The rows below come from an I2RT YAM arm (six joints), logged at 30 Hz.
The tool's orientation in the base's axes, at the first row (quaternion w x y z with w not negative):
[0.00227 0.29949 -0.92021 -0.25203]
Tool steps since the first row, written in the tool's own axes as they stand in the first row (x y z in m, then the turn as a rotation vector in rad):
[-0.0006 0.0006 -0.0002 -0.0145 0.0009 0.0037]
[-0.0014 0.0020 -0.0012 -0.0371 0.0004 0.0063]
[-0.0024 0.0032 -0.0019 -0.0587 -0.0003 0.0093]
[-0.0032 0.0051 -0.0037 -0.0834 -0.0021 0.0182]
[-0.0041 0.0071 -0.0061 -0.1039 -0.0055 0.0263]
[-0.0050 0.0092 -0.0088 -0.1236 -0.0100 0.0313]
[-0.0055 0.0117 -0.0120 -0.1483 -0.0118 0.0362]
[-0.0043 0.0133 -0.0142 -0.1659 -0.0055 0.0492]
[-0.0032 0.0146 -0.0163 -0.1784 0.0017 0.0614]
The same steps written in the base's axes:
[0.0002 0.0007 0.0005 0.0108 0.0103 -0.0007]
[0.0002 0.0016 0.0022 0.0292 0.0237 0.0001]
[0.0005 0.0027 0.0035 0.0469 0.0365 0.0004]
[0.0004 0.0036 0.0061 0.0668 0.0530 -0.0046]
[0.0004 0.0044 0.0092 0.0842 0.0657 -0.0103]
[0.0004 0.0051 0.0127 0.1021 0.0758 -0.0138]
[-0.0001 0.0056 0.0167 0.1226 0.0905 -0.0153]
[-0.0016 0.0050 0.0192 0.1315 0.1106 -0.0212]
[-0.0029 0.0044 0.0215 0.1359 0.1281 -0.0266]

